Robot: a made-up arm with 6 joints.
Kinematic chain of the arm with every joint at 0, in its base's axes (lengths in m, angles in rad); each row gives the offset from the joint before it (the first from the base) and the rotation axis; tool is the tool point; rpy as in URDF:
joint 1: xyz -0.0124 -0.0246 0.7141 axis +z
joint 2: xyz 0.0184 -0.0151 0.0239 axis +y
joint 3: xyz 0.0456 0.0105 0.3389 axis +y
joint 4: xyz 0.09 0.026 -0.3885 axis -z
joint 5: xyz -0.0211 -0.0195 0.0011 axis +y
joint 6: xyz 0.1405 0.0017 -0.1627 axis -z
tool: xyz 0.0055 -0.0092 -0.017 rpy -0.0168 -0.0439 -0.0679
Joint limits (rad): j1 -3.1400..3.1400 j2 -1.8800..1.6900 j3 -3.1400..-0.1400 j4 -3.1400..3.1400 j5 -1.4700..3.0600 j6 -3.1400..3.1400
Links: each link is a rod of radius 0.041 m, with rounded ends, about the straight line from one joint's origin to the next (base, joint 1, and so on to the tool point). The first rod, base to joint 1, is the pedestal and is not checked.
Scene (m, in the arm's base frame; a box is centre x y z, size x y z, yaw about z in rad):
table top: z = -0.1
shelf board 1: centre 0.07 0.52 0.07 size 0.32 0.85 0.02 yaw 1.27
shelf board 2: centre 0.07 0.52 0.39 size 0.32 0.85 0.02 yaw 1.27
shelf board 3: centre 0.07 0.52 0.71 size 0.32 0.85 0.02 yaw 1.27
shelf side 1: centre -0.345 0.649 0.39 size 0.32 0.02 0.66 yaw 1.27
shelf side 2: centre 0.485 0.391 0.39 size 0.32 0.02 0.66 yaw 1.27
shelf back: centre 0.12 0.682 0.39 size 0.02 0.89 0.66 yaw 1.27
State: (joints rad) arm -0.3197 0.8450 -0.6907 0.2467 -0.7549 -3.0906
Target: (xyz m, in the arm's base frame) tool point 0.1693 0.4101 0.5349
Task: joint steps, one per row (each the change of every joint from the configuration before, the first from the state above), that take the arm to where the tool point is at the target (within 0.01 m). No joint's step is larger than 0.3 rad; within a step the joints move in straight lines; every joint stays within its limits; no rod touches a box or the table.
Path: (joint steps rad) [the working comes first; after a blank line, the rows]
Joints at the target: 1.0007 0.6613 -0.4623 -0.3400 -0.8951 -3.0724
Straight joint move there: touches shelf side 2.

1: 0.2621 -0.0983 0.2753 -0.2751 -0.0660 0.2066
2: 0.2621 -0.0982 0.2754 -0.2751 -0.0660 0.2067
3: 0.2654 0.0043 -0.1074 -0.0122 -0.0027 -0.1317
4: 0.2654 0.0043 -0.1074 -0.0121 -0.0027 -0.1317
5: 0.2654 0.0042 -0.1075 -0.0122 -0.0028 -0.1317

